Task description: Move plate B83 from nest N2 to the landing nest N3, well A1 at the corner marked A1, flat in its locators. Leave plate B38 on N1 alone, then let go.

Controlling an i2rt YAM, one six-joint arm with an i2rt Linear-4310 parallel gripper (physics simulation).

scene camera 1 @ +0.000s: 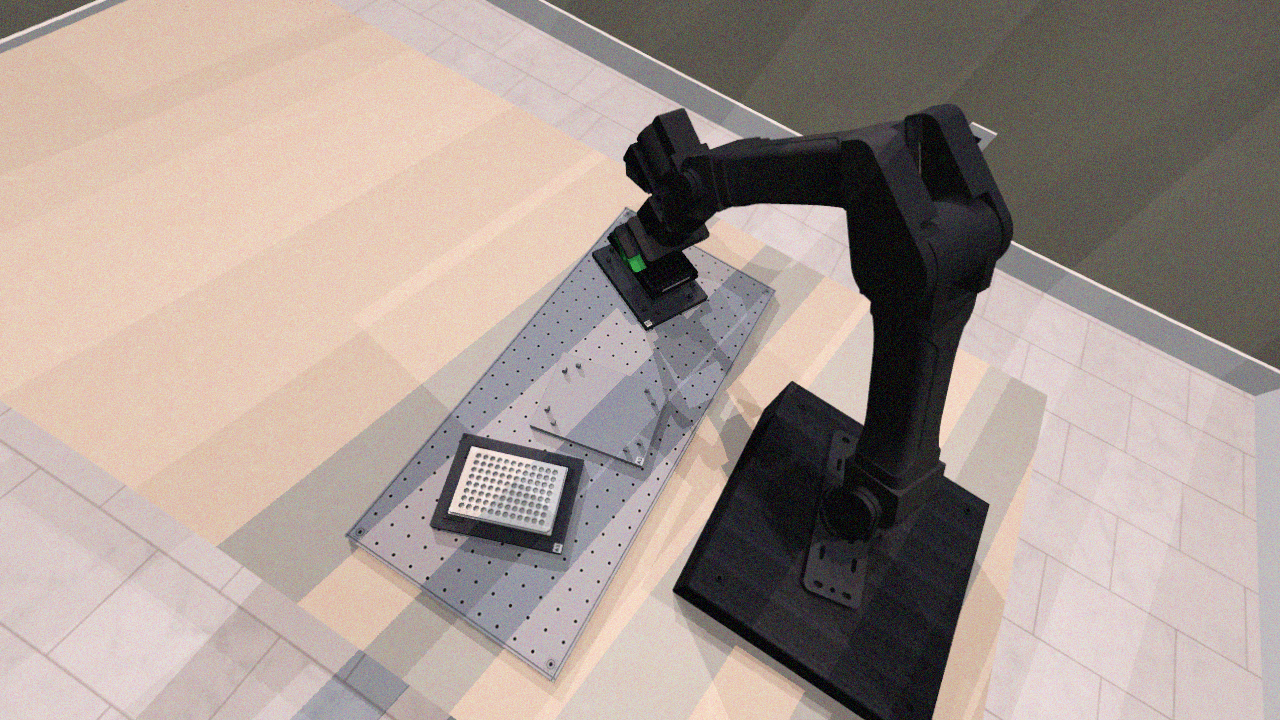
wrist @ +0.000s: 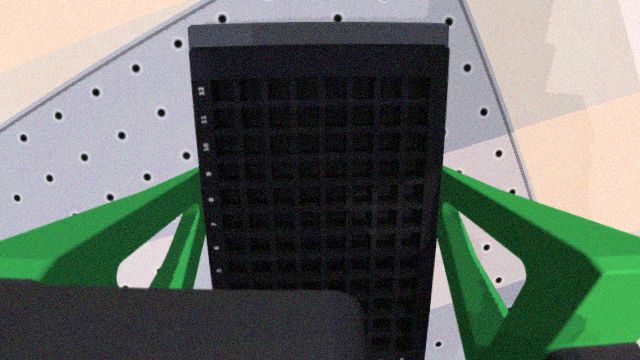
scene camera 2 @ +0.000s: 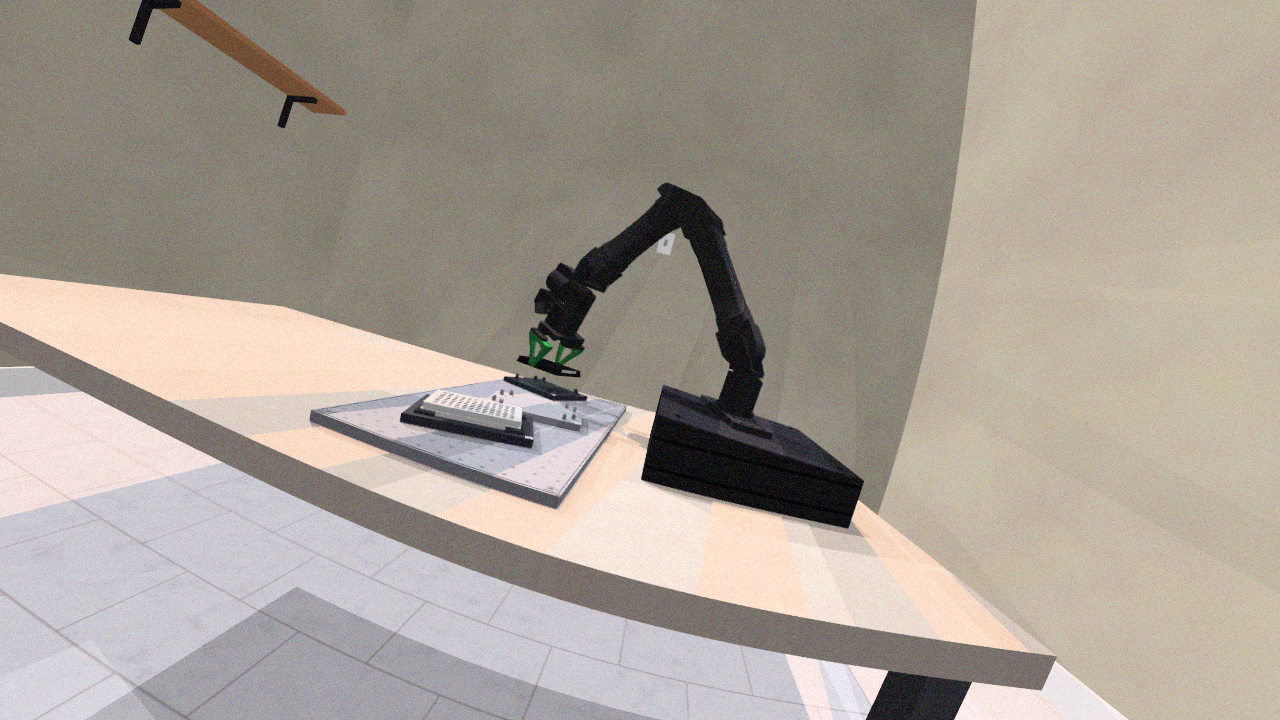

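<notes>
A black 96-well plate, taken as B83 (scene camera 1: 671,276) (scene camera 2: 565,368) (wrist: 320,170), is held level in the air, apart from the dark nest (scene camera 1: 648,313) (scene camera 2: 544,389) below it. My gripper (scene camera 2: 548,361) (wrist: 320,180) is shut on its two long sides with green fingers. Row numbers 12 down to 5 show along the plate's left edge in the wrist view; the arm hides its near end. A clear nest (scene camera 1: 595,413) with upright locator pins stands bare in the middle. A white plate, taken as B38 (scene camera 1: 507,488) (scene camera 2: 474,409), sits in another dark nest (scene camera 1: 573,483) (scene camera 2: 465,431). Nest labels are too small to read.
The nests stand on a grey perforated board (scene camera 1: 501,617) (scene camera 2: 501,474) (wrist: 100,130). The black arm base (scene camera 1: 760,573) (scene camera 2: 751,456) stands on the wooden table beside it. A wall shelf (scene camera 2: 250,58) hangs at upper left in scene camera 2.
</notes>
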